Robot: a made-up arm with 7 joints. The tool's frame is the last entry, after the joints. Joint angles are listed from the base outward.
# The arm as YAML. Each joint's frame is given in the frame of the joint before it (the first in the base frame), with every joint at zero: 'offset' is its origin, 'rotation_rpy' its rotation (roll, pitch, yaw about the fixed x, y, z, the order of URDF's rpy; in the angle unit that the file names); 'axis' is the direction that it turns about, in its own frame. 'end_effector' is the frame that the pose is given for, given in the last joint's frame.
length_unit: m
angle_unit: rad
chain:
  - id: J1
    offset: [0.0, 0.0, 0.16]
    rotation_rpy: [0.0, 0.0, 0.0]
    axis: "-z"
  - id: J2
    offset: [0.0, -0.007, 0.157]
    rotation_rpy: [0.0, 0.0, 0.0]
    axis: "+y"
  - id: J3
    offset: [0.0, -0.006, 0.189]
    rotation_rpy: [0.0, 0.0, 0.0]
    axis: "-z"
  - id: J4
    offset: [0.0, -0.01, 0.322]
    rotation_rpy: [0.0, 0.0, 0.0]
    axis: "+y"
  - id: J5
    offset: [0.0, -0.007, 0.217]
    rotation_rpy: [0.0, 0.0, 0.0]
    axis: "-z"
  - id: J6
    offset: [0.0, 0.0, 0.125]
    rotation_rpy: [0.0, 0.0, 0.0]
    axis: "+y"
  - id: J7
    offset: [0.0, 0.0, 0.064]
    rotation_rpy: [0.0, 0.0, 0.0]
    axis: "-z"
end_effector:
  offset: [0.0, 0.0, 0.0]
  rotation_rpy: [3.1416, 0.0, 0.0]
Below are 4 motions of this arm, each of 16 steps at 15 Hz.
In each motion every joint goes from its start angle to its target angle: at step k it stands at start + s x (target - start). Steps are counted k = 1, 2, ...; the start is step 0. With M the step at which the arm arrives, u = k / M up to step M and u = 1 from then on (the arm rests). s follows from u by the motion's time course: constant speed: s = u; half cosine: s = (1 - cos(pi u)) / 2; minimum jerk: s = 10 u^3 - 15 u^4 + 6 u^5.
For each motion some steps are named. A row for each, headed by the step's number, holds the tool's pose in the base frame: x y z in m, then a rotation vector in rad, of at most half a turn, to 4 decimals.
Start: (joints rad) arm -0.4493 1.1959 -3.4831 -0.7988 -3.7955 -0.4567 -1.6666
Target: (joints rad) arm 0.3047 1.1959 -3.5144 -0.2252 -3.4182 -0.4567 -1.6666
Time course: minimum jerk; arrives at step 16
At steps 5, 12, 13, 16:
5: 0.7935 0.3301 0.4142 -0.3357 -1.5740 0.6144
12: 0.8513 -0.1698 0.5751 -1.1132 -1.7032 0.1862
13: 0.8406 -0.2080 0.5871 -1.1810 -1.6964 0.1571
16: 0.8294 -0.2414 0.5977 -1.2421 -1.6881 0.1317

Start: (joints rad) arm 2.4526 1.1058 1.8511 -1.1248 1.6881 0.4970 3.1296
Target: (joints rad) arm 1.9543 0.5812 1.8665 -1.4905 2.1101 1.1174 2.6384
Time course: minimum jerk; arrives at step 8
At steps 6, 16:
6: 0.1826 -0.4713 0.7156 1.7178 -0.6216 -1.3720
16: 0.2162 -0.4302 0.7198 1.6518 -0.4528 -1.3333

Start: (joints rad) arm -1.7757 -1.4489 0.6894 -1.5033 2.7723 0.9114 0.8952
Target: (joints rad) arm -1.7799 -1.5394 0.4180 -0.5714 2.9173 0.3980 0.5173
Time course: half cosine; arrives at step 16
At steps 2, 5, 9, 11, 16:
2: -0.0879 -0.5682 0.0575 0.7088 -0.3329 1.9516
5: -0.0594 -0.6302 0.0477 0.6075 -0.0956 2.0617
9: 0.0188 -0.7447 0.0580 0.2765 0.3831 2.1813
11: 0.0614 -0.7906 0.0785 0.0683 0.5979 2.1830
16: 0.1134 -0.8366 0.1174 -0.2202 0.8400 2.1330

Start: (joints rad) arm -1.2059 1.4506 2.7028 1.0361 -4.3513 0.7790 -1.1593
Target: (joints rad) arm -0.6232 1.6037 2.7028 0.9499 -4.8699 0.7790 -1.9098
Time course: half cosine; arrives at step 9
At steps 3, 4, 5, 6, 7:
3: 0.4234 0.5604 0.6940 1.3043 -2.5160 0.9124
4: 0.4798 0.5271 0.6760 1.4207 -2.4001 0.8299
5: 0.5370 0.4846 0.6564 1.5380 -2.2799 0.7303
6: 0.5872 0.4385 0.6375 1.6435 -2.1706 0.6274
7: 0.6251 0.3966 0.6219 1.7269 -2.0843 0.5380

